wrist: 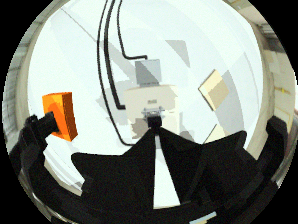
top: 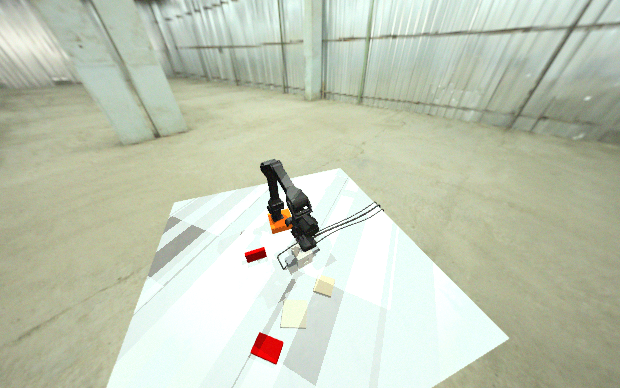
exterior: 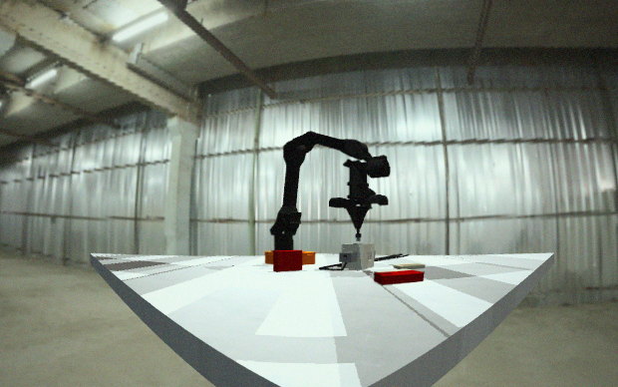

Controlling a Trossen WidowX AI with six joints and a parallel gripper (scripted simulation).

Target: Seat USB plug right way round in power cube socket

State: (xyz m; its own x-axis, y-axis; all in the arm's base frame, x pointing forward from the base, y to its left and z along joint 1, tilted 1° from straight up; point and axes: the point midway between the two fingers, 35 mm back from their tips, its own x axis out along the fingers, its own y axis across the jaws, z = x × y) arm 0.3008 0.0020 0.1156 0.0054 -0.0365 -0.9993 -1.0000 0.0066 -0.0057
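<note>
My gripper tip is 20 mm above the USB plug.
</note>
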